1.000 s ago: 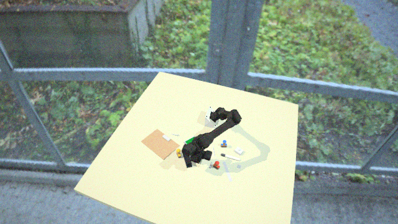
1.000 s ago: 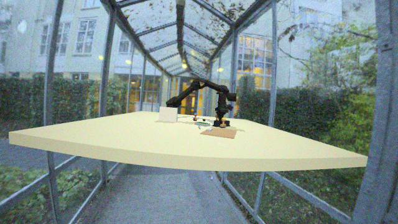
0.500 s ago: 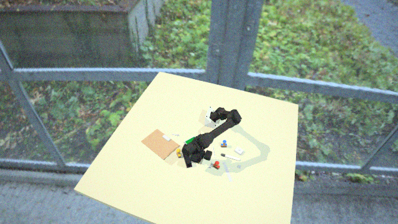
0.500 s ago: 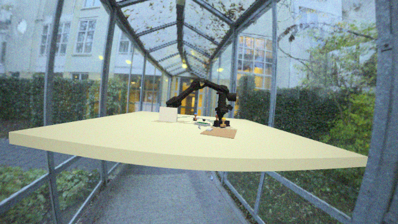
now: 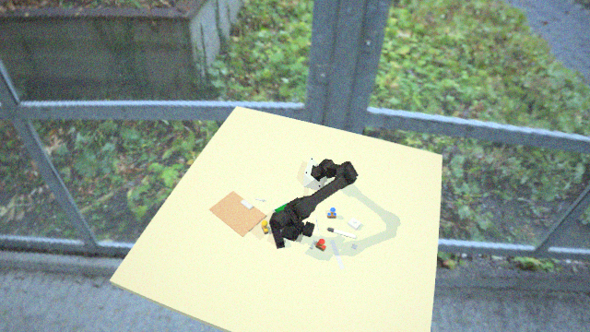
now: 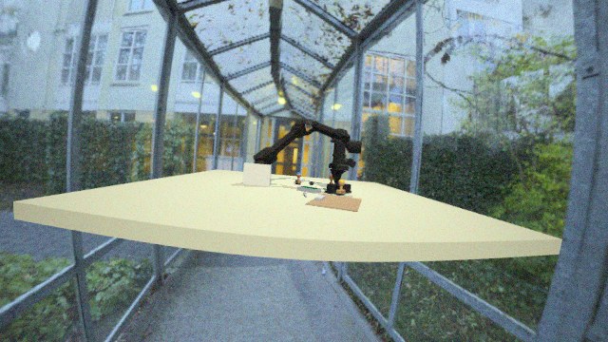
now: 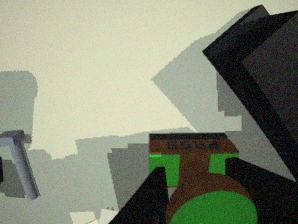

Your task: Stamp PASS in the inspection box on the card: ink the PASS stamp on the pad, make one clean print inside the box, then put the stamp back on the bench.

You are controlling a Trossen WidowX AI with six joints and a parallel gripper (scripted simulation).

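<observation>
Now: the green ink pad 15 cm behind my gripper tip, 6 cm to the right of it and 3 cm below it. The rest, counted from my gripper tip: green stamp right at my gripper tip; pale card 10 cm behind, 7 cm to the left, 3 cm below; yellow stamp 13 cm to the right, 2 cm behind, 1 cm below.
</observation>
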